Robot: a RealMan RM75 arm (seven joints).
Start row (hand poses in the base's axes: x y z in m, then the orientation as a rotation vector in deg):
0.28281, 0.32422, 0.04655, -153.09, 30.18, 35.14
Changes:
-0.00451, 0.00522, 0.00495, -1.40, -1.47, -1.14
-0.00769, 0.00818, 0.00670, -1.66, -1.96, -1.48
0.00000, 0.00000, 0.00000, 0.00, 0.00, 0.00
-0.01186, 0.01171, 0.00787, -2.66, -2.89, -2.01
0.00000, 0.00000, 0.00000, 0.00, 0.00, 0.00
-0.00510, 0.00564, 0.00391, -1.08, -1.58, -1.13
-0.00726, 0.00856, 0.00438, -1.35, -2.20, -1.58
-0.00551, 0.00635, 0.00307, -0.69, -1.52, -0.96
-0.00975, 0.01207, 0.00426, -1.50, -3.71, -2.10
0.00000, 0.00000, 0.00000, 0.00, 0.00, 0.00
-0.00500, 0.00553, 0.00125, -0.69, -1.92, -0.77
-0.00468, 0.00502, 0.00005, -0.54, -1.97, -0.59
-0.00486, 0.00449, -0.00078, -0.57, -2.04, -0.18
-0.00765, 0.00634, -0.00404, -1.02, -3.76, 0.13
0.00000, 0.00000, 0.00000, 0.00, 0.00, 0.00
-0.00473, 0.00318, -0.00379, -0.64, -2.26, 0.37
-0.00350, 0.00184, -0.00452, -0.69, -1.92, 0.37
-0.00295, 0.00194, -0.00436, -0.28, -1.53, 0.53
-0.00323, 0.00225, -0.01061, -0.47, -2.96, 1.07
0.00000, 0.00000, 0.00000, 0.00, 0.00, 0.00
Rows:
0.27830, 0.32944, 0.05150, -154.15, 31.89, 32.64
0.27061, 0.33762, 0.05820, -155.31, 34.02, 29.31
0.27061, 0.33762, 0.05820, -155.31, 34.02, 29.31
0.25875, 0.34933, 0.06607, -157.14, 37.02, 24.31
0.25875, 0.34933, 0.06607, -157.14, 37.02, 24.31
0.25365, 0.35497, 0.06998, -157.70, 38.56, 21.61
0.24639, 0.36353, 0.07436, -158.25, 40.64, 17.85
0.24088, 0.36988, 0.07743, -158.40, 41.81, 15.33
0.23113, 0.38195, 0.08169, -158.55, 44.23, 9.25
0.23113, 0.38195, 0.08169, -158.55, 44.23, 9.25
0.22613, 0.38748, 0.08294, -158.60, 45.00, 6.18
0.22145, 0.39250, 0.08299, -158.52, 45.46, 3.13
0.21659, 0.39699, 0.08221, -158.57, 45.33, 0.05
0.20894, 0.40333, 0.07817, -158.69, 44.40, -5.53
0.20894, 0.40333, 0.07817, -158.69, 44.40, -5.53
0.20421, 0.40651, 0.07438, -158.81, 43.42, -8.84
0.20071, 0.40835, 0.06986, -159.02, 42.51, -11.70
0.19776, 0.41029, 0.06550, -158.97, 41.42, -13.81
0.19453, 0.41254, 0.05489, -158.74, 39.23, -17.84
0.19453, 0.41254, 0.05489, -158.74, 39.23, -17.84

